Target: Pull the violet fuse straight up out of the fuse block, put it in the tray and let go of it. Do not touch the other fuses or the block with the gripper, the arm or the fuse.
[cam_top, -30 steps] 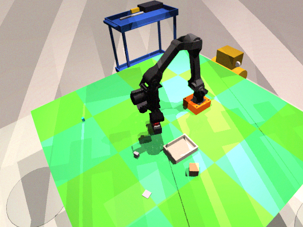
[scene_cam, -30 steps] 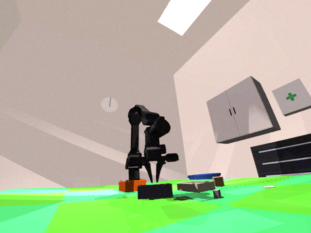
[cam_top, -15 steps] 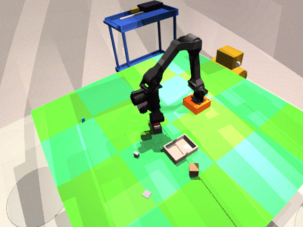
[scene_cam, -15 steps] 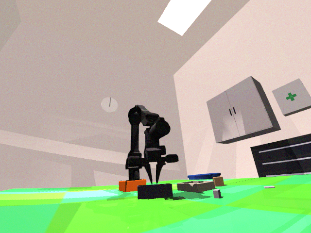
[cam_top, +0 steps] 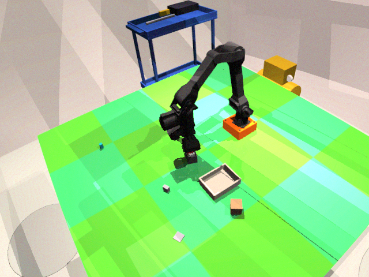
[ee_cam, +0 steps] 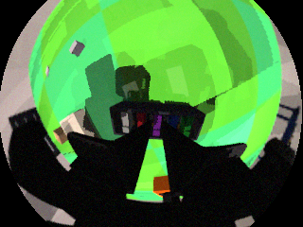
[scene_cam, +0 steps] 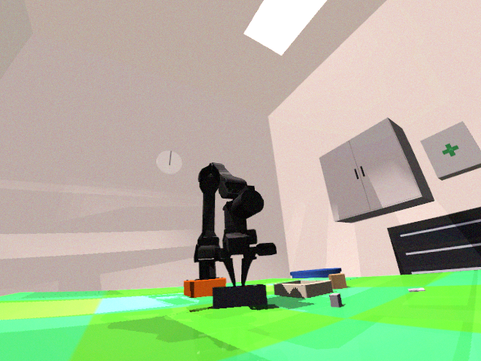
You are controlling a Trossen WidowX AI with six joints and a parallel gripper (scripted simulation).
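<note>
The tray lies 3 cm ahead of my gripper tip, 20 cm to the left of it and 3 cm below it. From my gripper tip the other things lie so: white tile 30 cm ahead, 25 cm to the left, 3 cm below; brown cube 9 cm ahead, 32 cm to the left, 1 cm below; grey cube 20 cm ahead, 7 cm to the left, 2 cm below.
</note>
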